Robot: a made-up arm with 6 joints. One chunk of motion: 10 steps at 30 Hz.
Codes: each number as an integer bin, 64 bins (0 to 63) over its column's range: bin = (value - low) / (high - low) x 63, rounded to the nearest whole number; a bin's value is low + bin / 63 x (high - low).
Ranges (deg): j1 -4..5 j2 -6..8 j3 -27..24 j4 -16..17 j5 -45..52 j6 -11..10
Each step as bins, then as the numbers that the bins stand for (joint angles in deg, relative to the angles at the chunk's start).
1 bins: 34 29 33 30 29 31
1 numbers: 0.86 0.44 -0.29 -0.29 -0.35 -0.67
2 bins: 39 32 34 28 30 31
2 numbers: 1.57 1.11 0.52 -1.33 1.19 -0.67
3 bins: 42 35 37 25 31 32
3 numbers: 2.00 1.78 2.95 -2.90 2.73 -0.33
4 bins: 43 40 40 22 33 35
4 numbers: 2.14 2.89 5.38 -4.48 5.81 0.67
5 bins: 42 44 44 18 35 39
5 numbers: 2.00 3.78 8.62 -6.57 8.89 2.00
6 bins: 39 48 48 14 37 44
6 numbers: 1.57 4.67 11.86 -8.67 11.97 3.67
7 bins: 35 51 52 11 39 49
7 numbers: 1.00 5.33 15.10 -10.24 15.05 5.33
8 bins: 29 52 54 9 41 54
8 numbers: 0.14 5.56 16.71 -11.29 18.13 7.00
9 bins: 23 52 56 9 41 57
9 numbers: -0.71 5.56 18.33 -11.29 18.13 8.00
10 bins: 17 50 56 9 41 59
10 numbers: -1.57 5.11 18.33 -11.29 18.13 8.67
